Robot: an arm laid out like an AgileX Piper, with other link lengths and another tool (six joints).
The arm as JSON. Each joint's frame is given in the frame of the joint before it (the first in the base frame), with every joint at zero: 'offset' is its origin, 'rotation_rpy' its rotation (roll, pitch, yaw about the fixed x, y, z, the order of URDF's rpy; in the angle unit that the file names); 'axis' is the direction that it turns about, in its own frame. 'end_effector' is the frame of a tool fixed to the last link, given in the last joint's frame.
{
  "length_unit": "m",
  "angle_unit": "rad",
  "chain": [
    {
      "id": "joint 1",
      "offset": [
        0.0,
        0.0,
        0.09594
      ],
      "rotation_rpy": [
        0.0,
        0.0,
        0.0
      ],
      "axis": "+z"
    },
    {
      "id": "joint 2",
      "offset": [
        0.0,
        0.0,
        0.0
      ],
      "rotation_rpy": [
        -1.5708,
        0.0,
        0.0
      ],
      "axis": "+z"
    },
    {
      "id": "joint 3",
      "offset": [
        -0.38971,
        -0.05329,
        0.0
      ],
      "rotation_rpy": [
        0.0,
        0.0,
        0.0
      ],
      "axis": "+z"
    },
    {
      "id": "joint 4",
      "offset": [
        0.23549,
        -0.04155,
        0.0
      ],
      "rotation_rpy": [
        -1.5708,
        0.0,
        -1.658
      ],
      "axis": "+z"
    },
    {
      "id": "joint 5",
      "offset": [
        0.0,
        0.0,
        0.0
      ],
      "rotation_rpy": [
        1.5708,
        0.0,
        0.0
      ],
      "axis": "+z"
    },
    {
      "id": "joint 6",
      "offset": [
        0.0,
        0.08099,
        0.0
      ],
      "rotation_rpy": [
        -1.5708,
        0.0,
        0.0
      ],
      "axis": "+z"
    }
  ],
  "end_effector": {
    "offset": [
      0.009,
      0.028,
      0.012
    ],
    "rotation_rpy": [
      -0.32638,
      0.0,
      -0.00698
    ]
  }
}
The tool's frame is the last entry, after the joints.
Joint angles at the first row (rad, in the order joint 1, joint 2, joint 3, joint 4, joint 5, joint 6):
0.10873, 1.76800, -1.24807, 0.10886, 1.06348, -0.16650
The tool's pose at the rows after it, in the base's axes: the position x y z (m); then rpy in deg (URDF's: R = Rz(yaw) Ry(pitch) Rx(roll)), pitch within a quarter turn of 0, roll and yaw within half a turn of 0:
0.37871, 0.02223, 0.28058, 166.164, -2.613, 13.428
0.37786, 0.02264, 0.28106, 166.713, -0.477, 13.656
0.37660, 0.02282, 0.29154, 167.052, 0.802, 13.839
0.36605, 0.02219, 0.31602, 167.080, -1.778, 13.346
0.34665, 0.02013, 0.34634, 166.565, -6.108, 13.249
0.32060, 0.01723, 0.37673, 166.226, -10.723, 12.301
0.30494, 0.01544, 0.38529, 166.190, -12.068, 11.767
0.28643, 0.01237, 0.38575, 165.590, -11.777, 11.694
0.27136, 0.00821, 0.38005, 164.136, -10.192, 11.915
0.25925, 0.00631, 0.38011, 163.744, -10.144, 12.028
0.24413, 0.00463, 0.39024, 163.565, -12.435, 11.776
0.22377, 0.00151, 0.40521, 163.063, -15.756, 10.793
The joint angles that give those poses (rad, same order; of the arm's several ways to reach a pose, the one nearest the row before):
0.10673, 1.80155, -1.24996, 0.10242, 1.07421, -0.16997
0.10672, 1.80704, -1.26385, 0.10525, 1.12117, -0.17112
0.10673, 1.79986, -1.30009, 0.10527, 1.18757, -0.16795
0.10671, 1.74670, -1.32159, 0.11089, 1.21686, -0.15844
0.10673, 1.66505, -1.32713, 0.11090, 1.22765, -0.15494
0.10672, 1.57200, -1.32580, 0.11175, 1.23680, -0.13647
0.10672, 1.52571, -1.30395, 0.11175, 1.23681, -0.12680
0.10670, 1.47918, -1.25389, 0.09993, 1.23682, -0.12164
0.10673, 1.44674, -1.19683, 0.07108, 1.23682, -0.11620
0.10672, 1.41561, -1.16556, 0.06414, 1.23681, -0.11585
0.10671, 1.36655, -1.15764, 0.06414, 1.23753, -0.11070
0.10672, 1.30168, -1.15762, 0.05582, 1.24271, -0.08971

